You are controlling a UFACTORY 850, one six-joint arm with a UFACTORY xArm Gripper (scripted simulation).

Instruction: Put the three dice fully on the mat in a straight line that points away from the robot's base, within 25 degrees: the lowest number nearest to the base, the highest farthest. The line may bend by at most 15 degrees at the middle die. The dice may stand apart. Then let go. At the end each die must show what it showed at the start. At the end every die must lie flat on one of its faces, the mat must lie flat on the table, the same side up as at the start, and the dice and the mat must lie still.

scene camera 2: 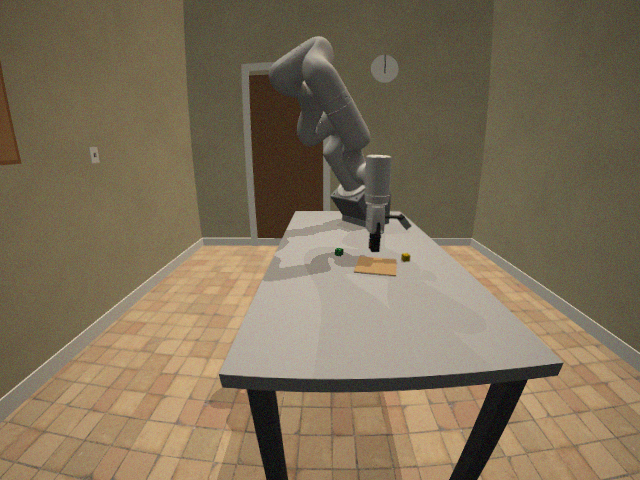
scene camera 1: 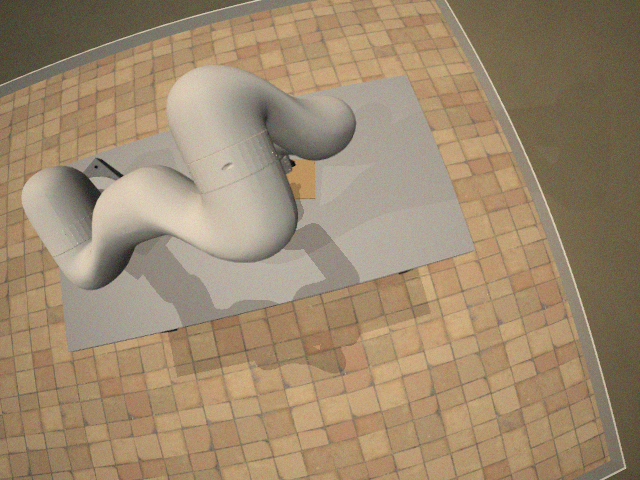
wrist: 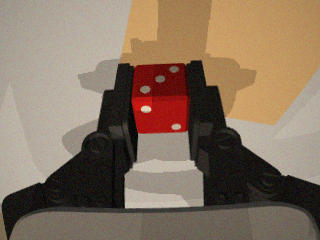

Scene:
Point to a mat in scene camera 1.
302, 177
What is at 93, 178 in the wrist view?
The gripper.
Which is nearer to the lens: the red die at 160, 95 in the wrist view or the mat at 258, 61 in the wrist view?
The red die.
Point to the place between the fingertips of the gripper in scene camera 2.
At 373, 250

